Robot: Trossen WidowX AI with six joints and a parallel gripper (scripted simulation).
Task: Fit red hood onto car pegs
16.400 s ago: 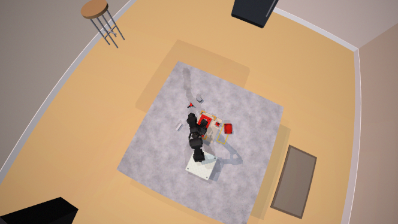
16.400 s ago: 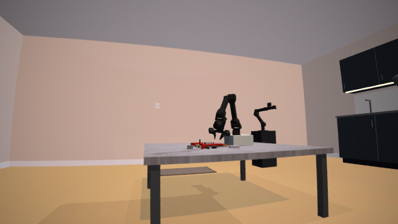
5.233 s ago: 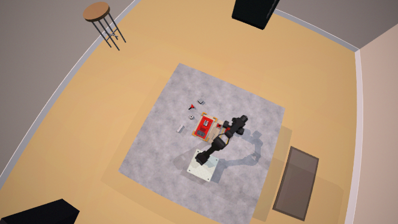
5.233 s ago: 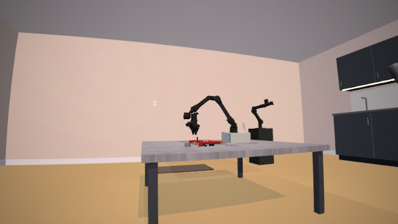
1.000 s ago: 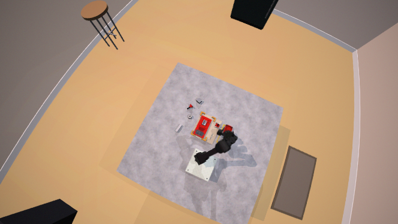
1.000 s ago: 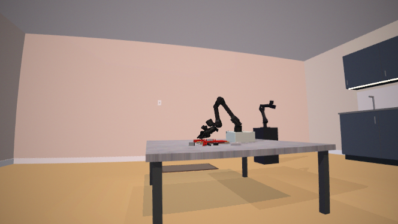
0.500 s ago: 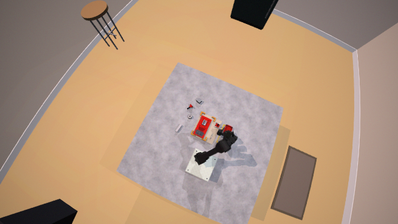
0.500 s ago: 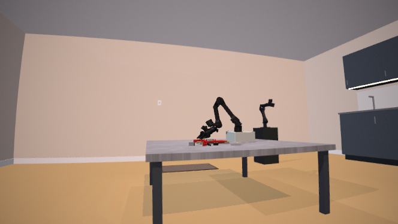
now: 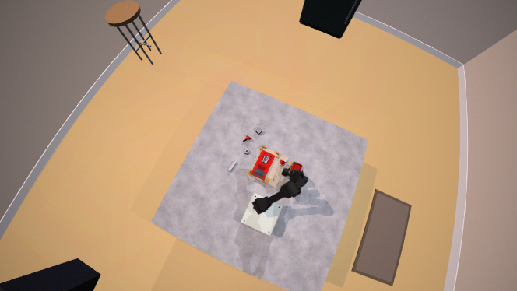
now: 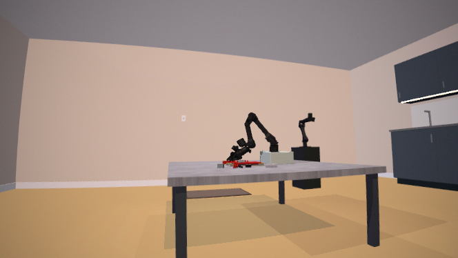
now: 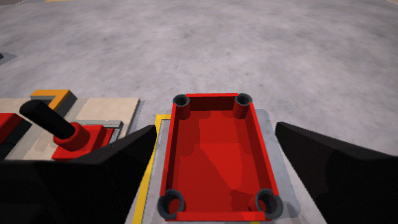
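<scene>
The red hood lies 1 cm behind my gripper tip and 2 cm below it. Round my gripper tip: beige jig plate 5 cm behind, 21 cm to the left, 2 cm below.
</scene>
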